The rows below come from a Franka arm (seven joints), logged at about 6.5 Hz.
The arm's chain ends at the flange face. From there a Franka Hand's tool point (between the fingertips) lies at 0.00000 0.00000 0.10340 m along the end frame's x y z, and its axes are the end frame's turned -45 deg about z.
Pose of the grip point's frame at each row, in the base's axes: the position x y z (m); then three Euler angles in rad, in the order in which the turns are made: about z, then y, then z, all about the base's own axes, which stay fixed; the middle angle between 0 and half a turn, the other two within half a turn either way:
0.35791, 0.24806, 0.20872, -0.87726, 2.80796, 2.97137
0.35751, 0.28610, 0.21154, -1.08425, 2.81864, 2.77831
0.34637, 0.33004, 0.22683, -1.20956, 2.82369, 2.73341
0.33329, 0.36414, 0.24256, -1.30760, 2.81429, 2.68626
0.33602, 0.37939, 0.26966, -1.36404, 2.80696, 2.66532
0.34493, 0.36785, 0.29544, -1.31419, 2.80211, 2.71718
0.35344, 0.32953, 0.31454, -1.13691, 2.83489, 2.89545
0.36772, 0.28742, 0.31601, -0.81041, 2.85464, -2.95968
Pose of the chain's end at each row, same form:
0.39128, 0.24232, 0.30642, -0.09186, 2.80796, 2.97137
0.38818, 0.27444, 0.30959, -0.29885, 2.81864, 2.77831
0.37603, 0.31721, 0.32505, -0.42416, 2.82369, 2.73341
0.36315, 0.34952, 0.34047, -0.52220, 2.81429, 2.68626
0.36620, 0.36382, 0.36732, -0.57864, 2.80696, 2.66532
0.37631, 0.35367, 0.39294, -0.52879, 2.80211, 2.71718
0.38372, 0.32192, 0.41311, -0.35151, 2.83489, 2.89545
0.39650, 0.29271, 0.41518, -0.02501, 2.85464, -2.95968

